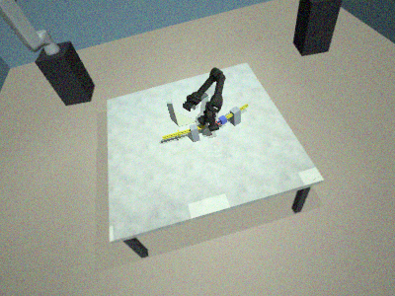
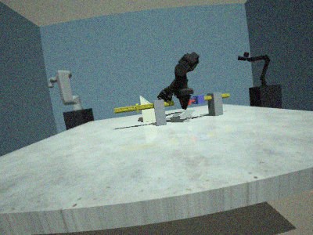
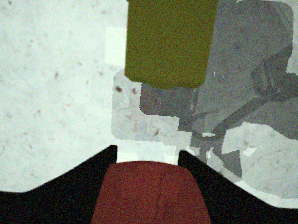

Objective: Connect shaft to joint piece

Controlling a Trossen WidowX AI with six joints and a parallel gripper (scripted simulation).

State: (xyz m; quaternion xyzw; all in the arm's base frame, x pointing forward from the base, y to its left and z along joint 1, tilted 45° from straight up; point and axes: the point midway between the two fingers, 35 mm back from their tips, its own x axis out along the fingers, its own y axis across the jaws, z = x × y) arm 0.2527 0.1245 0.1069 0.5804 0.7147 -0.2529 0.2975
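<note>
The red tip is 2 cm to the left of my gripper tip and 4 cm above it.
</note>
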